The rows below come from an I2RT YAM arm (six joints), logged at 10 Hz.
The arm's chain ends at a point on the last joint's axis. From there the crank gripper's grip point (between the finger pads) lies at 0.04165 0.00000 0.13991 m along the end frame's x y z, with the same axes.
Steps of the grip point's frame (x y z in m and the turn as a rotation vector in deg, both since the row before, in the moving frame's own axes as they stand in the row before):
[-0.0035 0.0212 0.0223 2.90 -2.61 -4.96]
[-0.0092 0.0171 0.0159 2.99 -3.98 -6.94]
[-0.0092 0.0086 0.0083 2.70 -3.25 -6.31]
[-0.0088 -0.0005 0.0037 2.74 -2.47 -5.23]
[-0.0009 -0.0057 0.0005 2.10 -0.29 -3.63]
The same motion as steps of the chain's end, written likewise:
[0.0034 0.0316 0.0208 2.90 -2.61 -4.96]
[0.0013 0.0289 0.0137 2.99 -3.98 -6.94]
[-0.0006 0.0194 0.0064 2.70 -3.25 -6.31]
[-0.0023 0.0097 0.0023 2.74 -2.47 -5.23]
[0.0001 0.0020 0.0004 2.10 -0.29 -3.63]

